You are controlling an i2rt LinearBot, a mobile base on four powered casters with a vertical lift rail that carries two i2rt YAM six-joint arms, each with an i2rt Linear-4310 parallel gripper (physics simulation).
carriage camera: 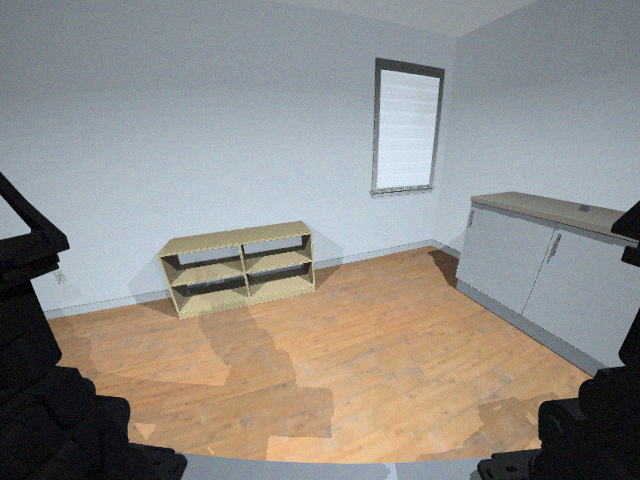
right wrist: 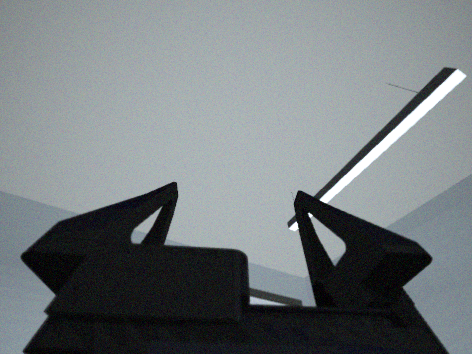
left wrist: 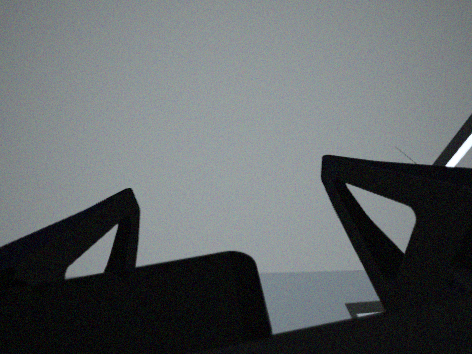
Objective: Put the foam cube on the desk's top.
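Seen in the pictures: left gripper, fingertip midpoint: (left wrist: 230, 182); right gripper, fingertip midpoint: (right wrist: 237, 192); left arm's base, link origin: (carriage camera: 118, 476).
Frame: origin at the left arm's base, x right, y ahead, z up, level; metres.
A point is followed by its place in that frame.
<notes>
The foam cube and the desk do not show in these views. My left gripper (left wrist: 230, 182) @[x 0.004, y 0.031, z 0.435 m] is open, with its fingers wide apart and the ceiling behind them in the left wrist view. My right gripper (right wrist: 237, 192) @[x 0.625, y 0.022, z 0.439 m] is open, with its fingers apart and the ceiling behind them in the right wrist view. In the carriage camera, dark parts of both arms show at the left and right edges.
A low wooden shelf unit (carriage camera: 245, 268) @[x -0.390, y 1.487, z -0.477 m] stands by the back wall, left of the middle. A grey cabinet (carriage camera: 501, 258) @[x 1.619, y 1.322, z -0.343 m] with a beige top stands at the right, with a small dark object (carriage camera: 584, 207) @[x 1.989, y 1.174, z 0.089 m] on it. A window (carriage camera: 406, 129) @[x 1.180, y 2.499, z 0.626 m] is in the back wall.
</notes>
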